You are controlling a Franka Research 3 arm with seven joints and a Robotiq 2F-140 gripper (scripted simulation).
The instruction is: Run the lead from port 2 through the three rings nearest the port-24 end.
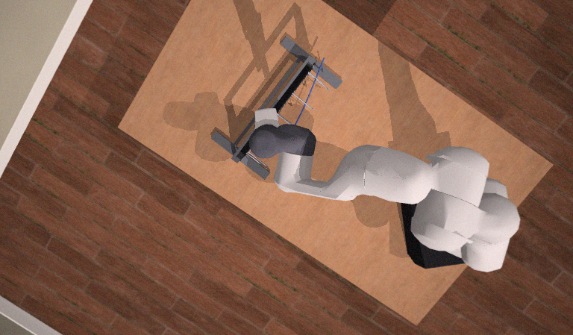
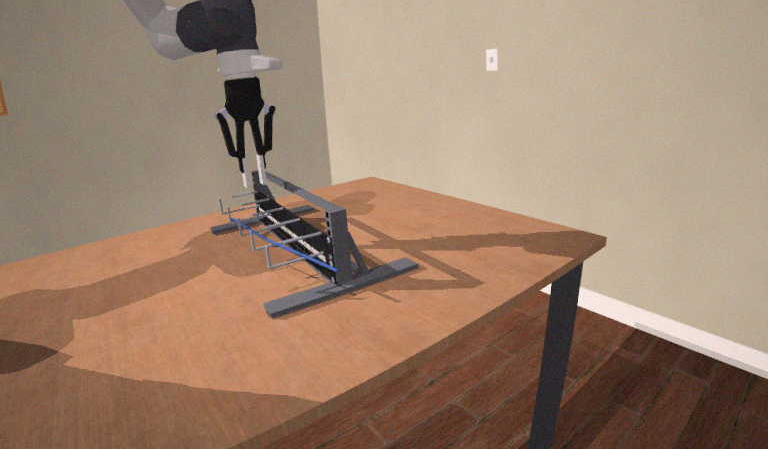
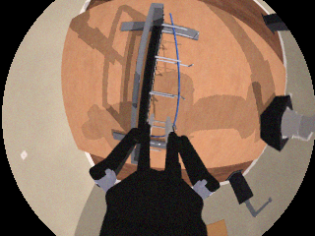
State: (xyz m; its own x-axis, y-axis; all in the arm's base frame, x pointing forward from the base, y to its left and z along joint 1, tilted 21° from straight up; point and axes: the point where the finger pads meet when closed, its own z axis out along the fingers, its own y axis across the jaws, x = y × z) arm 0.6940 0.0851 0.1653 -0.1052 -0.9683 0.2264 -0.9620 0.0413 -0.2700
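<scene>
Right now the dark rack is 110 mm below my hand, 60 mm to the right of it and 50 mm ahead of it.
</scene>
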